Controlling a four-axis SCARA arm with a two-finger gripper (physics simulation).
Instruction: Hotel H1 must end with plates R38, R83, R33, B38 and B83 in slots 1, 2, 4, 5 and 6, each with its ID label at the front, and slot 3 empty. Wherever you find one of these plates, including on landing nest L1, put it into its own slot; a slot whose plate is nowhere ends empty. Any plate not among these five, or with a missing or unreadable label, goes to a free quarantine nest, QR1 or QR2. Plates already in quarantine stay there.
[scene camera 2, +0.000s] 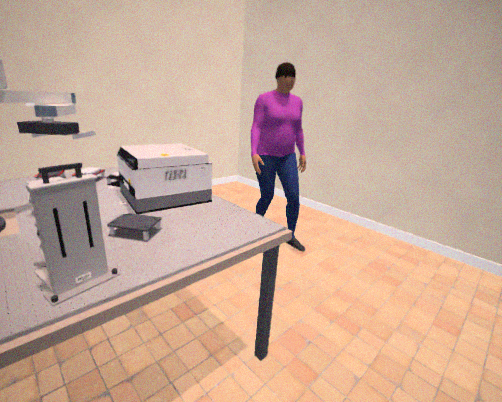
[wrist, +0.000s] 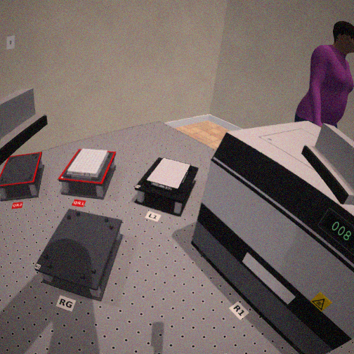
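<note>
A white plate (wrist: 169, 173) lies on the black landing nest L1 (wrist: 159, 198) in the wrist view; the marks on its front edge are too small to read. Another white plate (wrist: 88, 162) lies on red-rimmed nest QR1 (wrist: 75, 181). Red-rimmed nest QR2 (wrist: 21, 169), at the left, is bare. Hotel H1 (scene camera 2: 74, 235) stands at the left in the scene view, seen from its closed side; its slots and labels are hidden. My gripper (scene camera 2: 64, 135) (wrist: 178, 113) is open and empty, high above the table, beyond the hotel in the scene view.
A dark nest RG (wrist: 82, 250) stands nearer than QR1. The bulky white and grey device R1 (scene camera 2: 167, 175) (wrist: 270, 225) stands right of L1. Another dark nest (scene camera 2: 135, 225) stands between the hotel and R1. A person in purple (scene camera 2: 280, 120) (wrist: 327, 80) stands beyond the table.
</note>
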